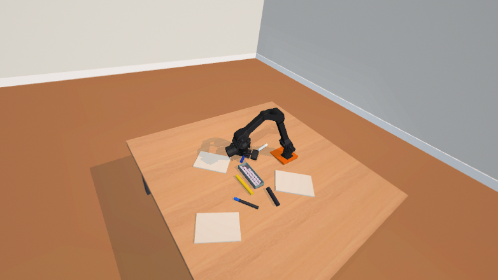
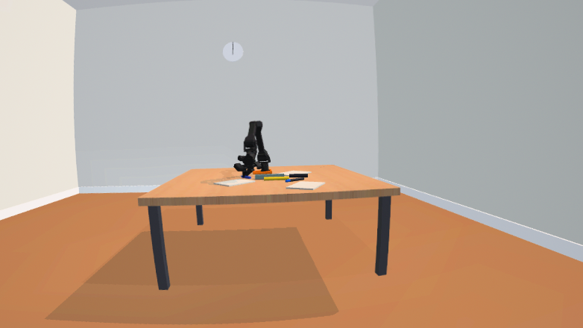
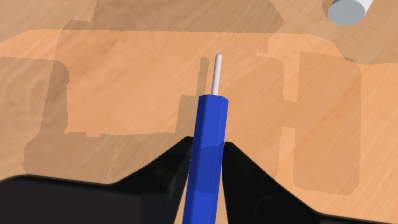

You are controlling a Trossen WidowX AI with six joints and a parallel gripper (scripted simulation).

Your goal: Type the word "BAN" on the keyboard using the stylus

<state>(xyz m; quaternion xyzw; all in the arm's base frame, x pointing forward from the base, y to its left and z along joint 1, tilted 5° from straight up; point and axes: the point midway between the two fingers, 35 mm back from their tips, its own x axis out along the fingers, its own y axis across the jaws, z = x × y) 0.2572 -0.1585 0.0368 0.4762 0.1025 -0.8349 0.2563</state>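
The yellow marker lies 190 mm to the left of my gripper tip and 160 mm ahead of it. From my gripper tip the other things lie so: stylus tip (40 mm behind, 30 mm to the right); stylus (10 mm to the right, 10 mm behind); white stick (170 mm behind, 10 mm to the left).
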